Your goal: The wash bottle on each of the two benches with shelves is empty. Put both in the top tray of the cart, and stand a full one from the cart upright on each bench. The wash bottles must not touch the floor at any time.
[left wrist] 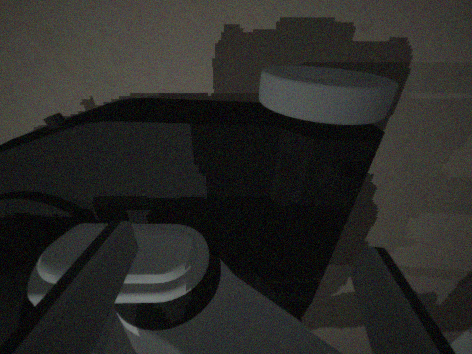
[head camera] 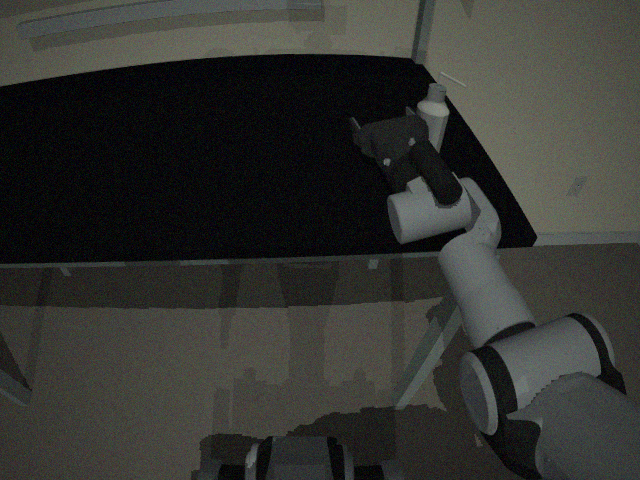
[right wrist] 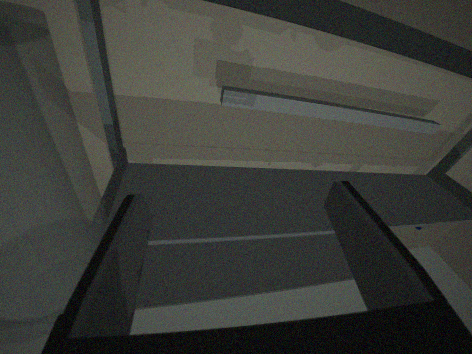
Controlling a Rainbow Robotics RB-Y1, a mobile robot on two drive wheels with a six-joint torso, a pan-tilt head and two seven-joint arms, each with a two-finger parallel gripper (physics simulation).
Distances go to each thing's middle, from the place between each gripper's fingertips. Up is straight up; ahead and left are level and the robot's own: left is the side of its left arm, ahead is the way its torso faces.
My right hand is 10 cm to the left of the wash bottle (head camera: 433, 109), 2 cm below it and 1 cm past it.
Right now my left hand is 64 cm short of the wash bottle, 50 cm to the left of it and 60 cm below it.
